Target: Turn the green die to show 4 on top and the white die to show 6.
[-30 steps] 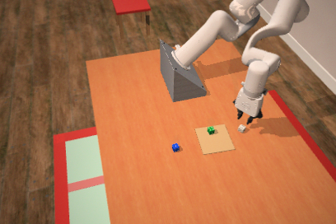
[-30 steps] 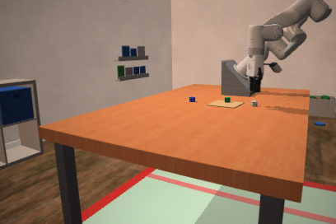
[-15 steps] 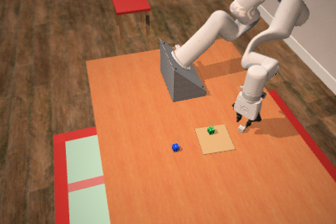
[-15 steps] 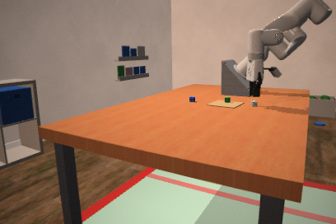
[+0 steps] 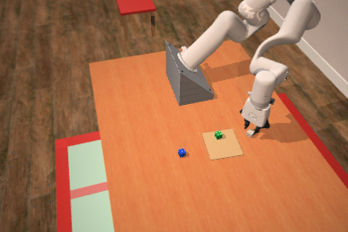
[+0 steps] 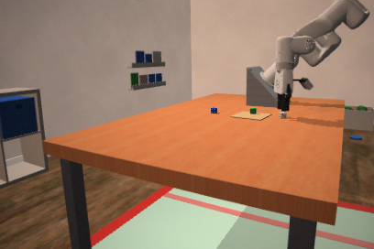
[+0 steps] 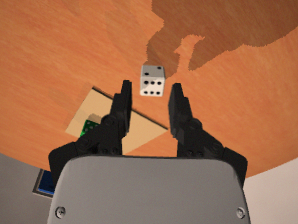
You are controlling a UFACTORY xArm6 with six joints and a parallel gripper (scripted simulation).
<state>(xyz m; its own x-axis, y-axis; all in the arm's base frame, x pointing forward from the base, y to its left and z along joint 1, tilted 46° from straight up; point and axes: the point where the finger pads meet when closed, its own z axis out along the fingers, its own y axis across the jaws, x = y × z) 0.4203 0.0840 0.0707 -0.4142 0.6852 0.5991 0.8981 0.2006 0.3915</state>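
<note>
My gripper is now 40 mm above the white die. Also, from my hand: tan mat 140 mm to the right, 50 mm below; green die 130 mm to the right, 40 mm below, 40 mm behind; blue die 310 mm to the right, 40 mm below, 20 mm behind.
</note>
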